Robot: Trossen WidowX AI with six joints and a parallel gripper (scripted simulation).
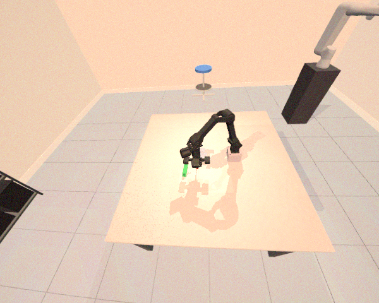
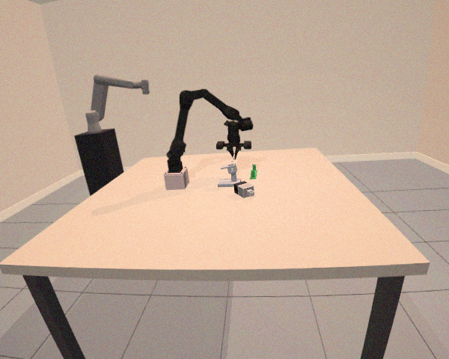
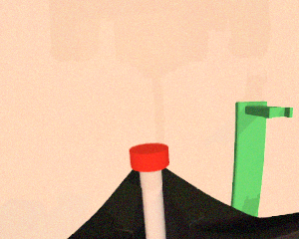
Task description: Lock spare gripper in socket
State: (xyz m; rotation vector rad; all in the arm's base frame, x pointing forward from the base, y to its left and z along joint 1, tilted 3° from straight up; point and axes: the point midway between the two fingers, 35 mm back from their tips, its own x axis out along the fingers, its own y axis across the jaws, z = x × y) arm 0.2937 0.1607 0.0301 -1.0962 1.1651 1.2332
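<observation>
The green cradle lies 10 cm ahead of my gripper tip, 6 cm below it and 4 cm to the right of it. From my gripper tip the other things lie so: mount 17 cm to the right, 3 cm below, 1 cm behind; spare gripper 31 cm to the right, 6 cm below, 6 cm ahead.
</observation>
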